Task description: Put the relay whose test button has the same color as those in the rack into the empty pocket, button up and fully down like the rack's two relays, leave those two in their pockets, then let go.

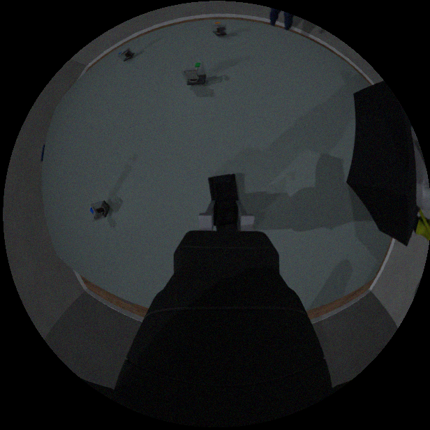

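I can see my gripper here (224, 207), and there's a black rack (222, 188) too.
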